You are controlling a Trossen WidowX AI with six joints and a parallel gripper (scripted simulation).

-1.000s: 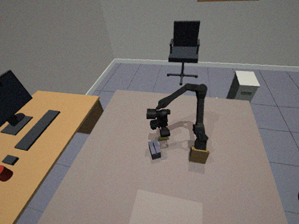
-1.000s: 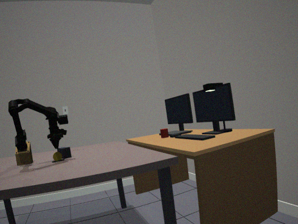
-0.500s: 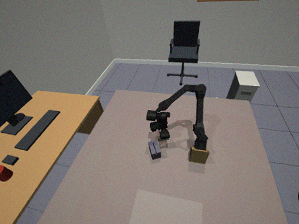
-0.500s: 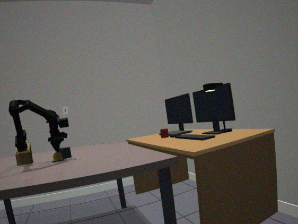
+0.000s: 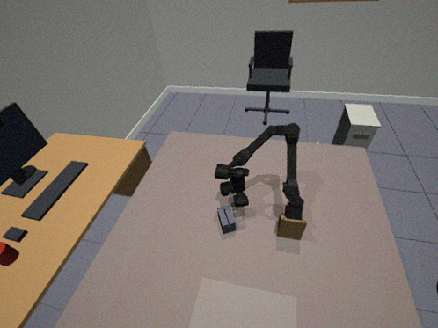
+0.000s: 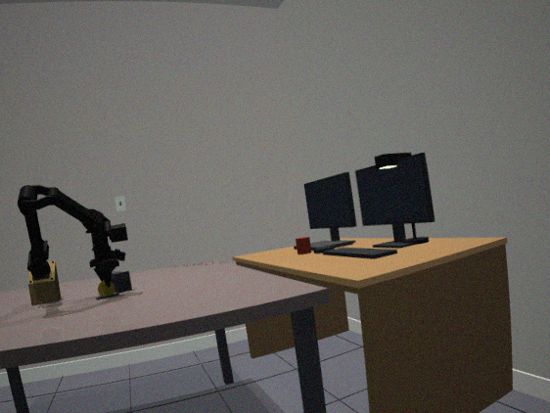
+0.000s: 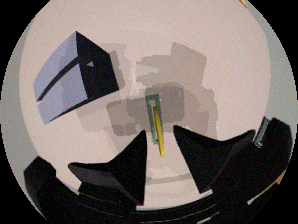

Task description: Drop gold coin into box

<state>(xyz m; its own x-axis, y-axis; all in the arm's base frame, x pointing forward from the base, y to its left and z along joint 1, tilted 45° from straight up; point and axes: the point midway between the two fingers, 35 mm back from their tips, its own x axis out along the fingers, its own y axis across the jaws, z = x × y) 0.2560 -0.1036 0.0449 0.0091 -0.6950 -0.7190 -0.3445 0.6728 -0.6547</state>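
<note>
My gripper tip is now 1 cm past the gold coin and 1 cm above it.
</note>
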